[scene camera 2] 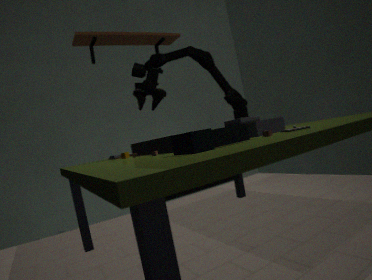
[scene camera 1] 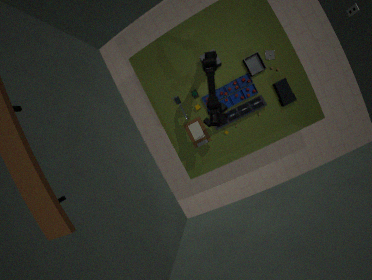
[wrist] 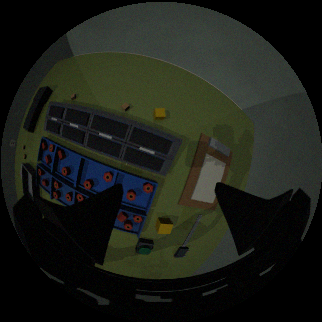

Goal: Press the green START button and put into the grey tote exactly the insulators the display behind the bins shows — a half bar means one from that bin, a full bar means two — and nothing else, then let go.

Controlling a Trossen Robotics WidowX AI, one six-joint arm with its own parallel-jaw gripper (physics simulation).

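Frame: origin at the arm's base, x left, y back, z up, level; millimetres.
Seen in the pictures: gripper, fingertip midpoint: (scene camera 2: 146,110) (wrist: 170,188); arm's base, link origin: (scene camera 2: 242,118).
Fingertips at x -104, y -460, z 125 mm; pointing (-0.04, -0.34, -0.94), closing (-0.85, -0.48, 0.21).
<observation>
Pixels of each thing's middle, then the offset from my fingertips to it. "spot": a spot on its surface instead.
- green START button, body centre: (wrist: 143,247) (scene camera 1: 194,93) dx -113, dy +250, dz -189 mm
- grey tote, body centre: (scene camera 2: 258,128) (wrist: 29,184) (scene camera 1: 254,64) dx +424, dy +323, dz -182 mm
- brown clipboard, body centre: (wrist: 211,175) (scene camera 1: 197,132) dx -197, dy -76, dz -200 mm
- thin tool with a dark end, surface spot: (wrist: 181,252) spot: dx -276, dy +245, dz -190 mm
- black box, body centre: (scene camera 2: 211,138) (wrist: 35,108) (scene camera 1: 284,92) dx +589, dy +37, dz -181 mm
My gripper (scene camera 2: 147,108) (wrist: 170,188) is open and empty, high above the table; in scene camera 1 it is a dark shape beside the display's end. Blue bins (scene camera 1: 235,90) (wrist: 136,176) hold several red insulators with dark centre holes; the left finger hides part of them in the wrist view. The long dark display (scene camera 1: 240,113) (wrist: 176,156) lies behind the bins, with two rows of dark cells and short pale strips between them; no coloured bars can be made out. The green START button (scene camera 1: 195,93) (wrist: 145,249) sits beside the bins' end. The grey tote (scene camera 1: 254,64) stands at their other end; no insulator can be made out inside.
A brown clipboard (scene camera 1: 190,129) (wrist: 191,192) with white paper lies beyond the display's end. Yellow blocks (wrist: 164,226) (wrist: 160,113), a thin tool with a dark end (wrist: 181,252) and small tan pieces (wrist: 125,107) lie around. A black box (scene camera 1: 284,92) (wrist: 38,109) stands farther off.
</observation>
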